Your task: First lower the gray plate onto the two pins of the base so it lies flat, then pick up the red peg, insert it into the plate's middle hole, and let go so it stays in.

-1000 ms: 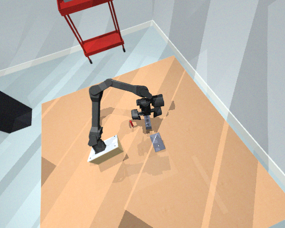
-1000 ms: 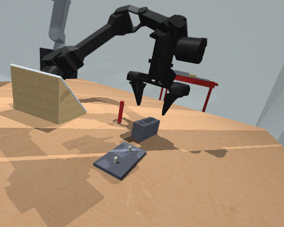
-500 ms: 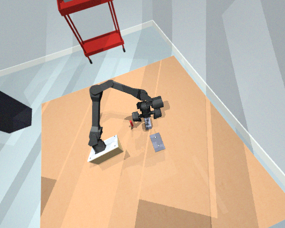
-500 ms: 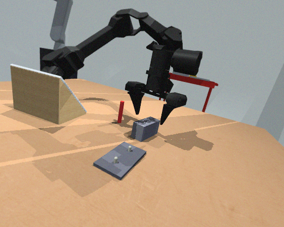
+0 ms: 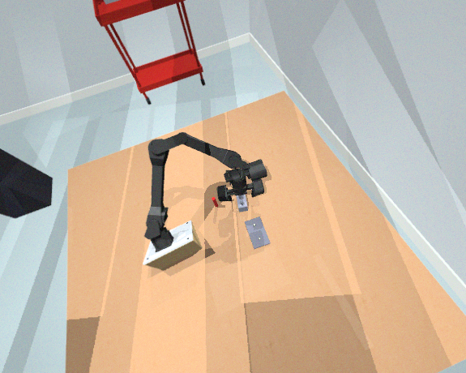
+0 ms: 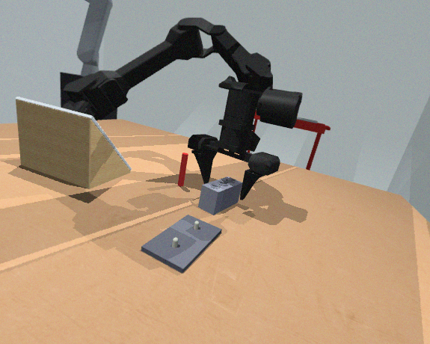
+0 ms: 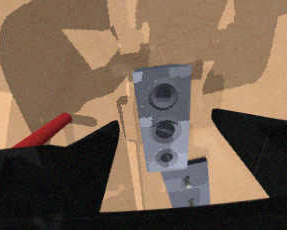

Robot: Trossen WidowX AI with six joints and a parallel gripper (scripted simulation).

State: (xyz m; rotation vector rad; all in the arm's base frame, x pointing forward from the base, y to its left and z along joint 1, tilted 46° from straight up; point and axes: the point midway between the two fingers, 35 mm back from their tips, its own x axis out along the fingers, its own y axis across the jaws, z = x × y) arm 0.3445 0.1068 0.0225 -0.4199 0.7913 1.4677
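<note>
Now: the gray plate right at my gripper tip. Also, from my gripper tip: red peg (120 mm behind, 30 mm to the left, 10 mm above); then base (160 mm to the right, 20 mm below).
</note>
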